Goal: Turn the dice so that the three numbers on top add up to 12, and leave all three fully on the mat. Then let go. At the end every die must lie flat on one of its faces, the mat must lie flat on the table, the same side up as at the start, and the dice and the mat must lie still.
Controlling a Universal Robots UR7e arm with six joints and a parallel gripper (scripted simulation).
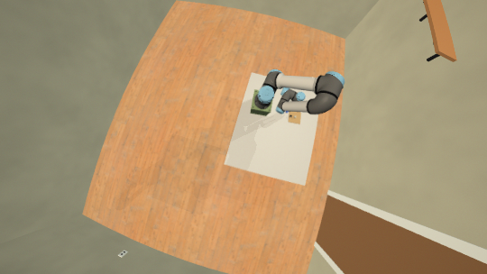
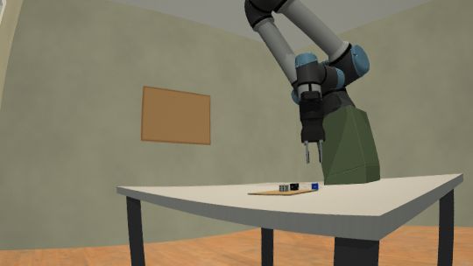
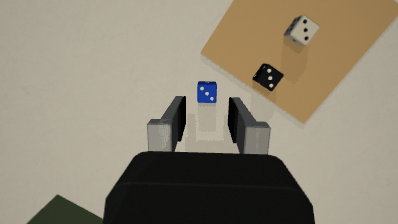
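The blue die lies 9 cm below my hand. From my hand the other things lie so: black die 8 cm below, 6 cm ahead, 3 cm to the right; then white die 11 cm ahead, 8 cm below, 1 cm to the right; then tan mat 11 cm ahead, 10 cm below, 1 cm to the right.
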